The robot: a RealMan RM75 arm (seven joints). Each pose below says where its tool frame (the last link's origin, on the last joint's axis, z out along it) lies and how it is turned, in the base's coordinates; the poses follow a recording.
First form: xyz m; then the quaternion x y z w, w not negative.
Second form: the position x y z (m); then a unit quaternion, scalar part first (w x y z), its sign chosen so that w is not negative. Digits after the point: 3 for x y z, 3 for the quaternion.
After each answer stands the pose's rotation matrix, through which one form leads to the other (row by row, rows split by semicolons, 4 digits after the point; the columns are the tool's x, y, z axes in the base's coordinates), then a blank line. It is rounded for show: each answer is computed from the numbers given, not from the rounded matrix.
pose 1, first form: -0.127 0.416 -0.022 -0.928 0.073 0.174 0.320
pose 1, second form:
-0.127 0.416 -0.022 0.320 -0.928 0.073 0.174
0.9287 -0.2470 -0.2764; -0.0241 -0.7844 0.6198; -0.3700 -0.5690 -0.7344

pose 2, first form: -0.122 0.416 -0.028 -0.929 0.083 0.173 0.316
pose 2, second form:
-0.122 0.416 -0.028 0.316 -0.929 0.083 0.173
0.9263 -0.2636 -0.2691; -0.0449 -0.7864 0.6160; -0.3740 -0.5586 -0.7404

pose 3, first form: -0.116 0.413 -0.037 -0.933 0.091 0.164 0.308
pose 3, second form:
-0.116 0.413 -0.037 0.308 -0.933 0.091 0.164
0.9297 -0.2707 -0.2498; -0.0687 -0.7938 0.6043; -0.3619 -0.5446 -0.7566

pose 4, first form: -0.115 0.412 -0.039 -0.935 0.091 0.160 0.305
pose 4, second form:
-0.115 0.412 -0.039 0.305 -0.935 0.091 0.160
0.9323 -0.2675 -0.2434; -0.0725 -0.7976 0.5988; -0.3543 -0.5406 -0.7630

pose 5, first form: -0.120 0.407 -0.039 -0.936 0.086 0.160 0.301
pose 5, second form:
-0.120 0.407 -0.039 0.301 -0.936 0.086 0.160
0.9340 -0.2574 -0.2478; -0.0647 -0.8039 0.5912; -0.3514 -0.5361 -0.7675

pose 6, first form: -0.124 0.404 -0.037 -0.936 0.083 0.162 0.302
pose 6, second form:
-0.124 0.404 -0.037 0.302 -0.936 0.083 0.162
0.9338 -0.2531 -0.2530; -0.0575 -0.8039 0.5920; -0.3532 -0.5382 -0.7652

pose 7, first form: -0.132 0.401 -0.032 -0.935 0.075 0.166 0.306
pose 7, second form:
-0.132 0.401 -0.032 0.306 -0.935 0.075 0.166
0.9337 -0.2416 -0.2642; -0.0386 -0.8017 0.5965; -0.3559 -0.5468 -0.7579

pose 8, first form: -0.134 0.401 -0.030 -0.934 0.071 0.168 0.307
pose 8, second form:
-0.134 0.401 -0.030 0.307 -0.934 0.071 0.168
0.9335 -0.2358 -0.2703; -0.0295 -0.8014 0.5974; -0.3575 -0.5497 -0.7550

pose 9, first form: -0.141 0.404 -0.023 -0.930 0.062 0.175 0.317
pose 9, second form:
-0.141 0.404 -0.023 0.317 -0.930 0.062 0.175
0.9311 -0.2263 -0.2862; -0.0044 -0.7913 0.6114; -0.3649 -0.5680 -0.7377

